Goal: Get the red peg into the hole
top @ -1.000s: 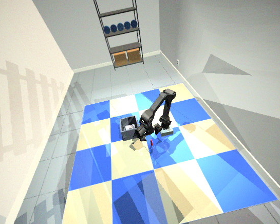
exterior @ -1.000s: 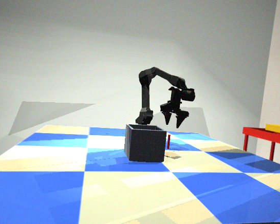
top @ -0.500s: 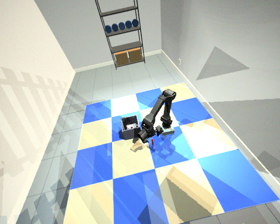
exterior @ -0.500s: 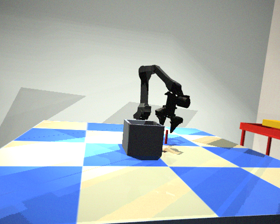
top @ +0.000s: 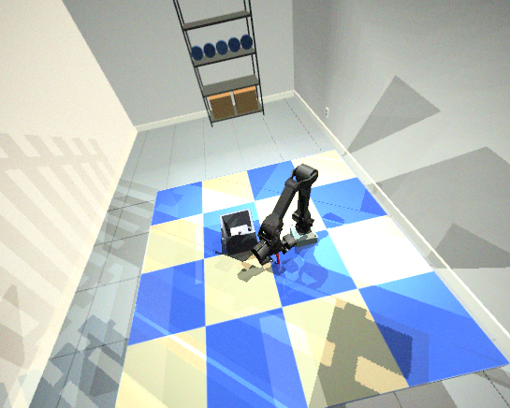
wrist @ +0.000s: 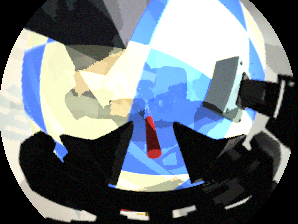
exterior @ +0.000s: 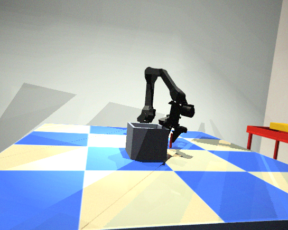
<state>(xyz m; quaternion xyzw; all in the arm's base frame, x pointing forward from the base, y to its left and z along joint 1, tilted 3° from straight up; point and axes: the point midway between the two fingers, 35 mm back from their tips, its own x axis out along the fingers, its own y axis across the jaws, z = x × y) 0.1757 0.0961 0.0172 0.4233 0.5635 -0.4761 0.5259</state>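
Right now my gripper tip is 10 mm to the right of the red peg.
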